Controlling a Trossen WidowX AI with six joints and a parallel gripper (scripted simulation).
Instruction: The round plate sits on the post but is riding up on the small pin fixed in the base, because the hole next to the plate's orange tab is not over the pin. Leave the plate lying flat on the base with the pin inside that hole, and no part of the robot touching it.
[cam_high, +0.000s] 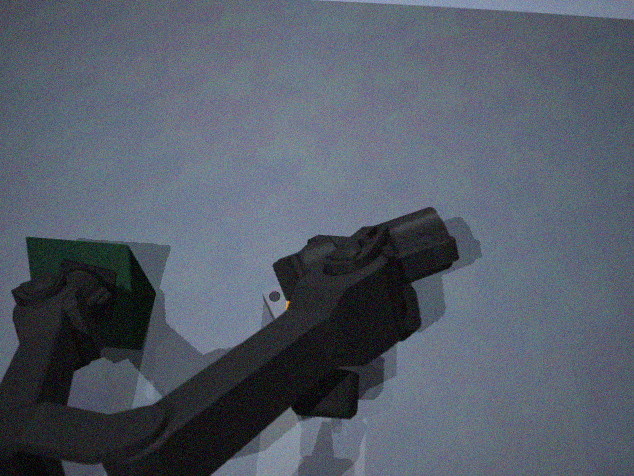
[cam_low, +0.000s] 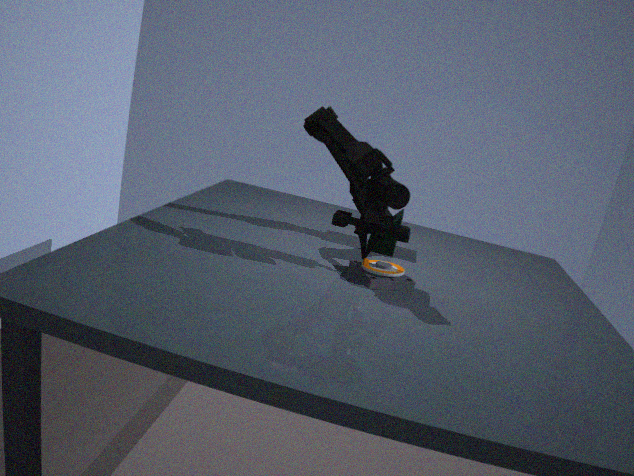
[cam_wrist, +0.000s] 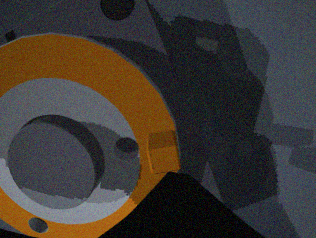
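Right now my gripper tip is 30 mm to the right of the round plate and 10 mm above it. Also, from my gripper tip: grey square base (10 mm behind, 50 mm to the left, 20 mm below).
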